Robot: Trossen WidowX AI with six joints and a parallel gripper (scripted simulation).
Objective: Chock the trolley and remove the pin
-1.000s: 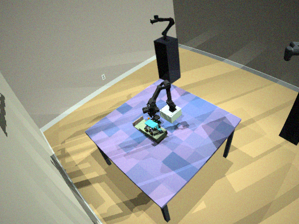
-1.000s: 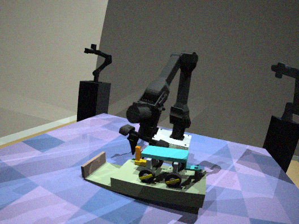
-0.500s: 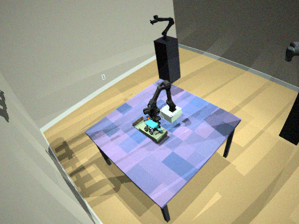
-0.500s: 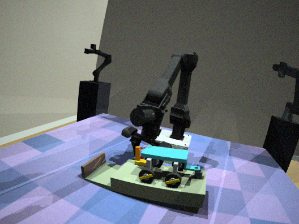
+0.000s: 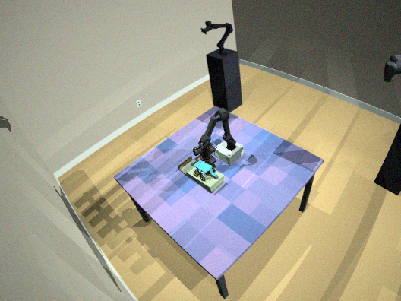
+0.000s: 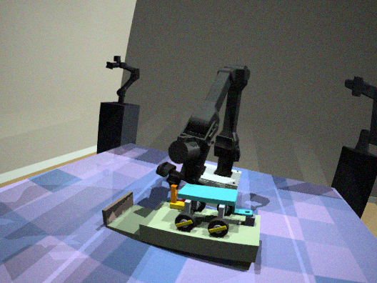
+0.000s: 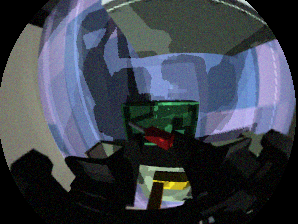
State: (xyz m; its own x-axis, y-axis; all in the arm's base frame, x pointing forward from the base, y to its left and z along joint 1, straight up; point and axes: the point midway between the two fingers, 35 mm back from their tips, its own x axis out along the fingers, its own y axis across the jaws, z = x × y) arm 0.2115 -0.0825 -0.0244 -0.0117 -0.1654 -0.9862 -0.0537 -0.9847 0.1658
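Now: gripper tip 10 mm to the left of the red-headed stop pin and 10 mm above it. Also, from my gripper tip: yellow chock 60 mm ahead, 40 mm above, 20 mm to the left; trolley 110 mm to the left, 110 mm ahead, 70 mm above; pale green ramp 110 mm to the left, 110 mm ahead.
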